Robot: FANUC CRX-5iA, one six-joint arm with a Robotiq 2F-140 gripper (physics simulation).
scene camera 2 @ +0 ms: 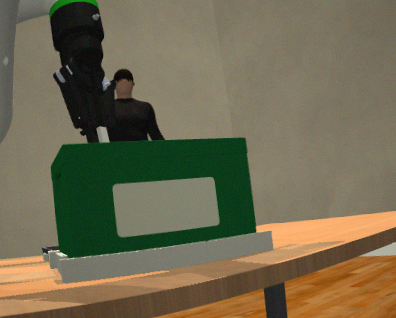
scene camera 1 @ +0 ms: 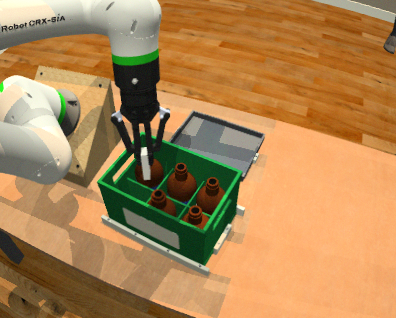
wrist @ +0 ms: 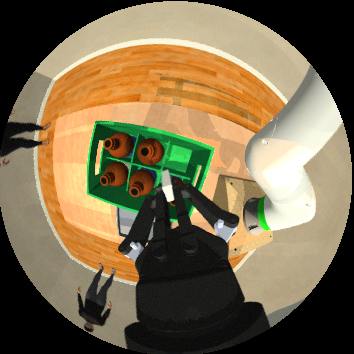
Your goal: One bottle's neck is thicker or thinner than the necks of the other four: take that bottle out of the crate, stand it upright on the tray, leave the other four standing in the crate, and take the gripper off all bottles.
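Seen in the pictures: gripper, fingertip midpoint: (scene camera 1: 147, 175) (wrist: 166, 175); arm's base, origin of the base link: (scene camera 1: 60, 114) (wrist: 254, 215).
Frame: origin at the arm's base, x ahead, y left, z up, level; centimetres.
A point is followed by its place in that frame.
A green crate (scene camera 1: 190, 243) @(z -4.4, x 52.5, y -14.6 cm) (scene camera 2: 86, 189) @(z -3.5, x 31.1, y -14.9 cm) (wrist: 180, 155) @(z -14.2, x 32.3, y -11.2 cm) stands on the table and holds brown bottles in its cells. Four of them (scene camera 1: 181, 183) @(z -2.5, x 43.2, y -2.4 cm) (scene camera 1: 212, 194) @(z -1.5, x 51.3, y -2.3 cm) (scene camera 1: 160, 200) @(z 0.5, x 42.9, y -10.8 cm) (scene camera 1: 195, 216) @(z 0.9, x 51.7, y -10.9 cm) stand free, and the wrist view shows them as well (wrist: 116, 144) @(z -0.8, x 49.5, y -9.8 cm) (wrist: 148, 150) @(z 1.3, x 41.0, y -10.3 cm) (wrist: 112, 174) @(z -1.5, x 49.5, y -2.1 cm) (wrist: 140, 183) @(z -1.3, x 41.5, y -2.1 cm). The fifth bottle (scene camera 1: 155, 174) @(z -3.7, x 35.6, y -2.3 cm) stands in the back left cell. My gripper (scene camera 1: 145, 168) @(z -0.4, x 35.9, y -5.8 cm) (scene camera 2: 102, 134) (wrist: 166, 175) @(z -0.4, x 35.9, y -5.8 cm) reaches into that cell right over it, with the two white pads pressed together. The pads hide this bottle's neck. The grey tray (scene camera 1: 222, 142) @(z -14.5, x 40.6, y 25.5 cm) lies behind the crate with nothing on it.
Grey rails (scene camera 1: 156, 246) @(z -12.1, x 43.7, y -15.7 cm) (scene camera 2: 165, 255) @(z -13.1, x 40.4, y -15.9 cm) hold the crate in place on the table. The robot's wooden pedestal (scene camera 1: 92, 126) @(z -0.6, x 12.4, y 1.1 cm) stands left of the crate. A person (scene camera 2: 130, 117) stands behind the table. The table's front edge runs close in front of the crate.
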